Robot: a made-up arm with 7 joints. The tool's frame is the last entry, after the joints. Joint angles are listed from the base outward. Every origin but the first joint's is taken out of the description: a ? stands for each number. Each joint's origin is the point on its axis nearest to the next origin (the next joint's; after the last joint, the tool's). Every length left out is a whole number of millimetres.
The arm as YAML. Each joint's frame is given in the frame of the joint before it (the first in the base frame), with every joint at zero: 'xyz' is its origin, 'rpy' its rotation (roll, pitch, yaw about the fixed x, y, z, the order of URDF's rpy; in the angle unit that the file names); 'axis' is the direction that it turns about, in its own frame. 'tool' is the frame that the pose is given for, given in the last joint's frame.
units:
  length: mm
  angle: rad
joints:
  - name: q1
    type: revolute
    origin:
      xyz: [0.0, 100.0, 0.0]
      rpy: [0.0, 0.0, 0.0]
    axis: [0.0, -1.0, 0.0]
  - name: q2
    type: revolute
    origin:
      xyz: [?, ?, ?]
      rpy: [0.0, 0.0, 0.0]
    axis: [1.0, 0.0, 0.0]
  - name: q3
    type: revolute
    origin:
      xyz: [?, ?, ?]
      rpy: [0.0, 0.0, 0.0]
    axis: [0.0, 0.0, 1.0]
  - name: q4
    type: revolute
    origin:
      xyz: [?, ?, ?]
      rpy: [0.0, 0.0, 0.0]
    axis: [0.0, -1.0, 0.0]
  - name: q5
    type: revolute
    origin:
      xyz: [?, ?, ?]
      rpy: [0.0, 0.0, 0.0]
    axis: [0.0, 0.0, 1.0]
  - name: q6
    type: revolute
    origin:
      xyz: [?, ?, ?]
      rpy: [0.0, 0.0, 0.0]
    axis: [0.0, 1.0, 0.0]
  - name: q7
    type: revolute
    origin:
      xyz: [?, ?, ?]
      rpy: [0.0, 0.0, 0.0]
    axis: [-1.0, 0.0, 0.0]
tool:
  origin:
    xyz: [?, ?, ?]
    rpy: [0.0, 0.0, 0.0]
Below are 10 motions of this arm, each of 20 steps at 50 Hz.
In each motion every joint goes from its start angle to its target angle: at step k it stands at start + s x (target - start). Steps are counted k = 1, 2, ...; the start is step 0. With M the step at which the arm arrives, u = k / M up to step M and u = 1 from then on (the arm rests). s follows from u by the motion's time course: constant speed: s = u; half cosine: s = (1 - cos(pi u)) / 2; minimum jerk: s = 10 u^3 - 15 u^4 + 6 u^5.
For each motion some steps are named. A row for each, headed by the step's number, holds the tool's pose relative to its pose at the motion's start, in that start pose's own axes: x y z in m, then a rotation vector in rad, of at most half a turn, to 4 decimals.
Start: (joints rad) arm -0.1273 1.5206 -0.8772 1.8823 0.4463 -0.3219 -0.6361
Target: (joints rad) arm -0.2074 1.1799 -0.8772 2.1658 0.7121 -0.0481 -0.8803
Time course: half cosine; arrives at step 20
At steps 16, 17, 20:
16: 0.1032 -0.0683 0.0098 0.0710 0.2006 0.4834
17: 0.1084 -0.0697 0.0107 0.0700 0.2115 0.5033
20: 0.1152 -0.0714 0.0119 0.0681 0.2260 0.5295

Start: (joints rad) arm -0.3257 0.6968 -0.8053 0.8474 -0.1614 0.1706 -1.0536
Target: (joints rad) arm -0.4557 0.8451 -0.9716 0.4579 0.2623 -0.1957 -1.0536
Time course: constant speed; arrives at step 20
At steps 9, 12, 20:
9: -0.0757 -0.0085 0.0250 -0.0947 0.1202 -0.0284
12: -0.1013 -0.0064 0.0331 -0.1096 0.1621 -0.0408
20: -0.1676 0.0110 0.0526 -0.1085 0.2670 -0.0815

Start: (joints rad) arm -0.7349 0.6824 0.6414 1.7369 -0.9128 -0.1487 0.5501
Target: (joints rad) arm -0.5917 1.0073 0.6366 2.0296 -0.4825 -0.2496 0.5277
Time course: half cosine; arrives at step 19
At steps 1, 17, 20:
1: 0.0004 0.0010 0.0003 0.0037 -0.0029 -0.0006
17: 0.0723 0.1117 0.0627 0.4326 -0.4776 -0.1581
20: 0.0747 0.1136 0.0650 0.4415 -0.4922 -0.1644

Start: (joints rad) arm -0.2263 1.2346 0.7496 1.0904 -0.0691 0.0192 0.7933
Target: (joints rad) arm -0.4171 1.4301 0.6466 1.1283 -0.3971 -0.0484 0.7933
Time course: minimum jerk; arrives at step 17
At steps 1, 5, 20:
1: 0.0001 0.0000 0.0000 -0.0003 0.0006 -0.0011
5: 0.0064 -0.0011 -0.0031 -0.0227 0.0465 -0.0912
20: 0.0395 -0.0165 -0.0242 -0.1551 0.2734 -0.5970

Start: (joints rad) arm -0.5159 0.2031 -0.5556 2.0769 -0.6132 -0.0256 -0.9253
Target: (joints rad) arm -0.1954 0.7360 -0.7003 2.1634 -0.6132 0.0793 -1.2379
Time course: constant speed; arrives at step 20
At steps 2, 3, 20:
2: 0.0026 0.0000 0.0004 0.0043 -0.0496 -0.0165
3: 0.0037 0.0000 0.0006 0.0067 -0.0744 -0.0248
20: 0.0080 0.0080 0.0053 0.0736 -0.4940 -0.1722

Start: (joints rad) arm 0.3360 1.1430 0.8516 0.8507 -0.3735 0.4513 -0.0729
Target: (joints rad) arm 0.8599 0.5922 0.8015 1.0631 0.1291 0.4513 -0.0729
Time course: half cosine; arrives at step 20
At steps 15, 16, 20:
15: 0.0331 -0.0650 0.0427 -0.4919 0.0354 0.9064
16: 0.0378 -0.0673 0.0464 -0.5231 0.0333 0.9611
20: 0.0474 -0.0708 0.0535 -0.5823 0.0279 1.0634

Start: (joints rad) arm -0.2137 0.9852 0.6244 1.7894 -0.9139 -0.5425 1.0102
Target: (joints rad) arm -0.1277 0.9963 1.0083 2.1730 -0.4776 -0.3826 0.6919
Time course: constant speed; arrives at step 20
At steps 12, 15, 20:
12: -0.0010 0.0366 0.0917 0.6004 0.0724 0.0720
15: 0.0033 0.0418 0.1148 0.7436 0.0846 0.0740
20: 0.0143 0.0472 0.1519 0.9736 0.0981 0.0640

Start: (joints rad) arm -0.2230 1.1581 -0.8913 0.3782 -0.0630 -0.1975 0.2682
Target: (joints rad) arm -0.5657 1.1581 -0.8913 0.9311 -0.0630 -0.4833 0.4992
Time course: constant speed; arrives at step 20
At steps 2, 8, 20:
2: 0.0121 -0.0063 -0.0034 -0.0471 -0.0680 -0.0404
8: 0.0481 -0.0300 -0.0096 -0.1970 -0.2709 -0.1583
20: 0.1144 -0.0933 -0.0014 -0.5203 -0.6766 -0.3745

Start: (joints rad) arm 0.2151 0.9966 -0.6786 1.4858 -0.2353 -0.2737 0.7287
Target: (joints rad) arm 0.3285 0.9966 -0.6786 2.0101 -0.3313 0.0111 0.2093
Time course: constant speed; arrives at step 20
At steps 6, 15, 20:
6: 0.0430 0.0215 0.0061 0.2148 -0.0254 -0.0888
15: 0.1097 0.0409 0.0244 0.5474 -0.0889 -0.2121
20: 0.1465 0.0444 0.0386 0.7364 -0.1382 -0.2738

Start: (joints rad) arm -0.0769 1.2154 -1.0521 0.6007 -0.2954 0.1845 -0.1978
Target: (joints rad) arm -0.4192 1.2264 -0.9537 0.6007 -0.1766 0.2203 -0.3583
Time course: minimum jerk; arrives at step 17
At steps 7, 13, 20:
7: -0.0029 -0.0242 0.0071 -0.0170 0.0117 -0.0205
13: -0.0120 -0.0629 0.0224 -0.0428 0.0364 -0.0625
20: -0.0138 -0.0686 0.0250 -0.0465 0.0407 -0.0698

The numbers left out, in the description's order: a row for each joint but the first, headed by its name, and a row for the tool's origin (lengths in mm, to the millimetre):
q2: 0.0 0.0 0.0
q3: 0.0 0.0 -136.0
q4: 0.0 0.0 0.0
q5: 0.0 0.0 -277.0
q6: 0.0 0.0 0.0
q7: 0.0 0.0 0.0
tool: 0.0 0.0 0.0

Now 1 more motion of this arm.
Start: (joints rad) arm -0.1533 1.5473 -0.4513 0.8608 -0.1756 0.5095 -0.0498
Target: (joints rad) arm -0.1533 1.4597 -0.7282 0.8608 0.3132 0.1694 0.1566
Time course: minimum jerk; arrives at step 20
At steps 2, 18, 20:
2: 0.0002 -0.0007 0.0001 -0.0052 -0.0035 0.0019
18: 0.0204 -0.0767 0.0218 -0.5672 -0.3788 0.2346
20: 0.0206 -0.0774 0.0221 -0.5718 -0.3818 0.2368

